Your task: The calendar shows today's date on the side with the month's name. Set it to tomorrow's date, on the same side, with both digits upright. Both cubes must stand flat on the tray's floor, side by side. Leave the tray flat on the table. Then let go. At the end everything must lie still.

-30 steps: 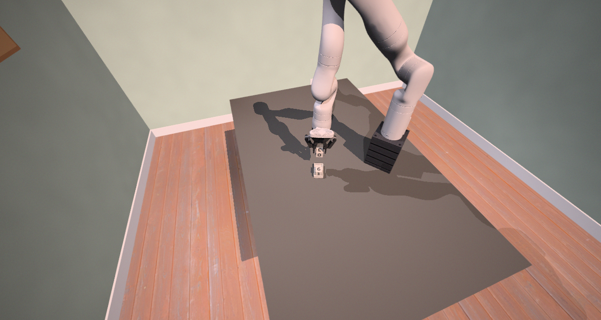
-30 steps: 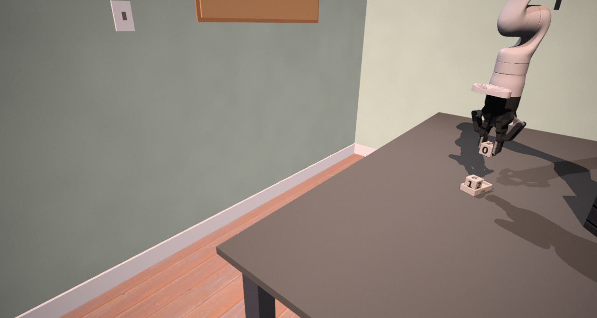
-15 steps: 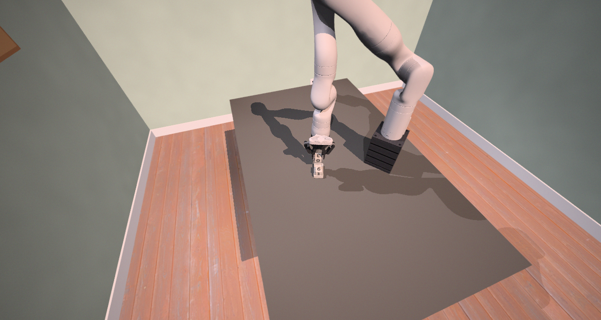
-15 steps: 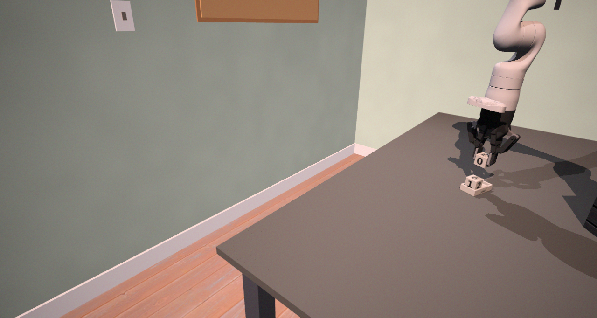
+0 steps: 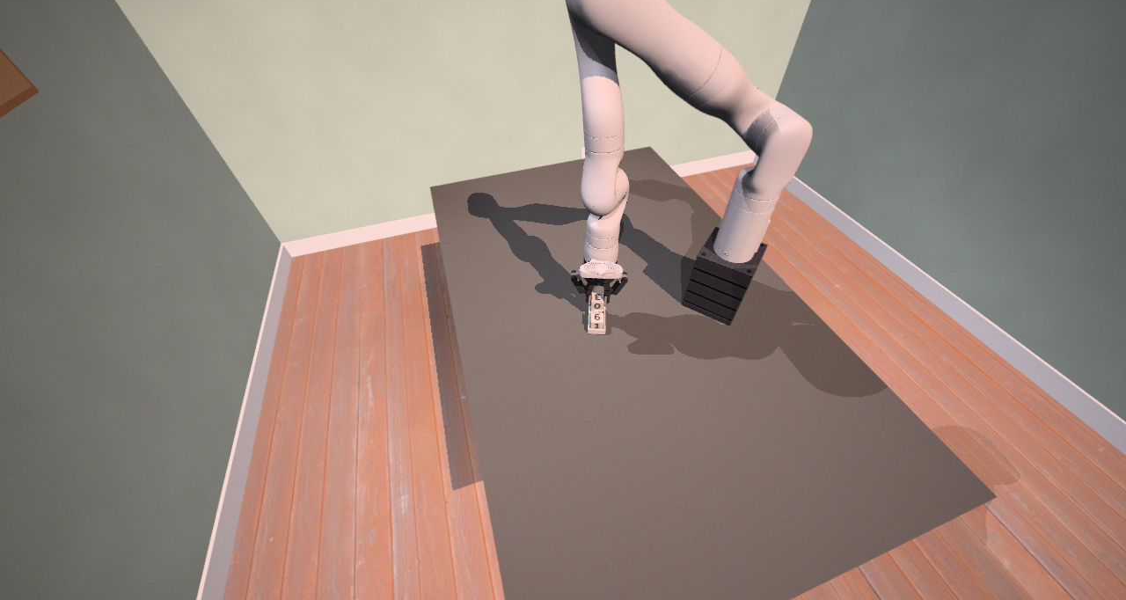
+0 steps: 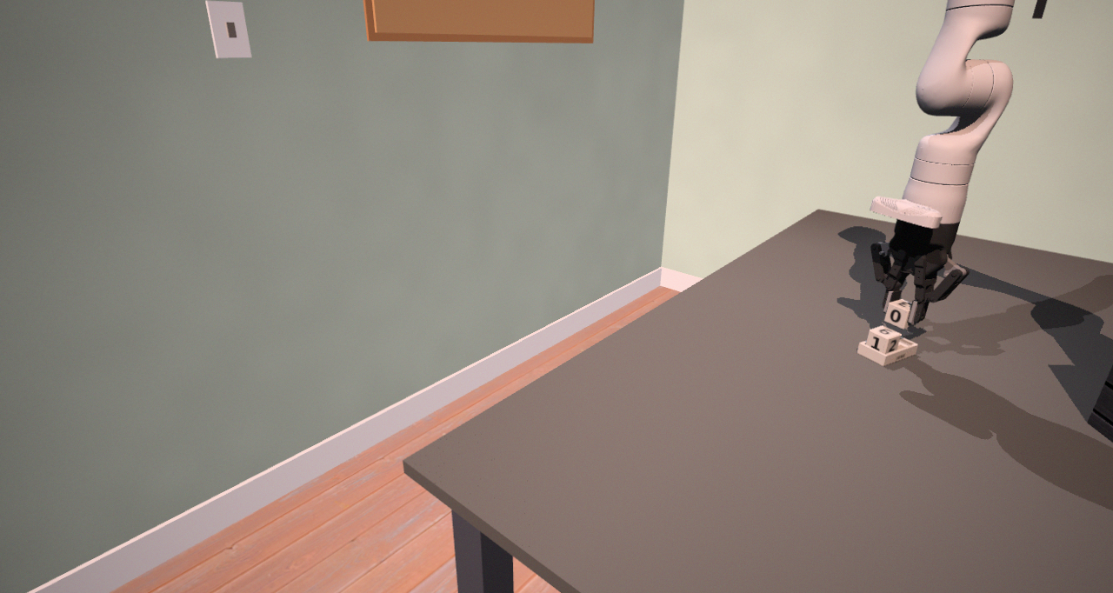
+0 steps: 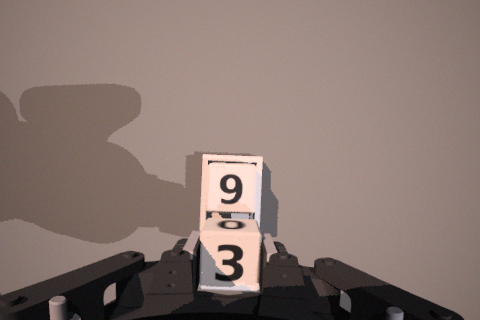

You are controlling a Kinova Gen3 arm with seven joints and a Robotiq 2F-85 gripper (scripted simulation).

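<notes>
The cube lies 1 cm below my hand. Round my hand: pale tray 7 cm below, 2 cm to the left, 1 cm ahead.
</notes>
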